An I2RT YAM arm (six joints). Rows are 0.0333 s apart.
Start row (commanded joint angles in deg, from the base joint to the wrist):
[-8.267 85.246 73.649 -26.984 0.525 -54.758]
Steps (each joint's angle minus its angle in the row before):
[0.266 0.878 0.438 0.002 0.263 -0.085]
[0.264 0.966 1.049 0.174 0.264 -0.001]
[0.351 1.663 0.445 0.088 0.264 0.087]
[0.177 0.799 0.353 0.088 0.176 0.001]
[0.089 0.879 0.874 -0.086 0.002 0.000]
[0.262 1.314 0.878 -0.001 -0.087 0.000]
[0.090 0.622 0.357 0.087 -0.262 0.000]
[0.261 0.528 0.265 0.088 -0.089 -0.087]
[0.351 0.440 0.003 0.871 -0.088 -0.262]
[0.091 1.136 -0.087 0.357 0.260 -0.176]
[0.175 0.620 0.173 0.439 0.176 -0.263]
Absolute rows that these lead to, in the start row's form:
[-8.001 86.124 74.087 -26.982 0.788 -54.843]
[-7.737 87.090 75.136 -26.808 1.052 -54.844]
[-7.386 88.753 75.581 -26.720 1.316 -54.757]
[-7.209 89.552 75.934 -26.632 1.492 -54.756]
[-7.120 90.431 76.808 -26.718 1.494 -54.756]
[-6.858 91.745 77.686 -26.719 1.407 -54.756]
[-6.768 92.367 78.043 -26.632 1.145 -54.756]
[-6.507 92.895 78.308 -26.544 1.056 -54.843]
[-6.156 93.335 78.311 -25.673 0.968 -55.105]
[-6.065 94.471 78.224 -25.316 1.228 -55.281]
[-5.890 95.091 78.397 -24.877 1.404 -55.544]

